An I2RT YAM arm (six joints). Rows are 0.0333 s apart.
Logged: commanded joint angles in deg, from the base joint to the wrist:
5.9 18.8 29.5 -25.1 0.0 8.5
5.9 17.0 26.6 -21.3 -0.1 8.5
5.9 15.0 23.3 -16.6 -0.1 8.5
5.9 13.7 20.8 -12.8 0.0 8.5
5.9 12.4 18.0 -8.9 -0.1 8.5
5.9 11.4 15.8 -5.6 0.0 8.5
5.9 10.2 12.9 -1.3 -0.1 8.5
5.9 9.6 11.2 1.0 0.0 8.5
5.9 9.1 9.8 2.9 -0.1 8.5
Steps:
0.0 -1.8 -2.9 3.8 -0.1 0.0
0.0 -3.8 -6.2 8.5 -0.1 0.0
0.0 -5.1 -8.7 12.3 0.0 0.0
0.0 -6.4 -11.5 16.2 -0.1 0.0
0.0 -7.4 -13.7 19.5 0.0 0.0
0.0 -8.6 -16.6 23.8 -0.1 0.0
0.0 -9.2 -18.3 26.1 0.0 0.0
0.0 -9.7 -19.7 28.0 -0.1 0.0

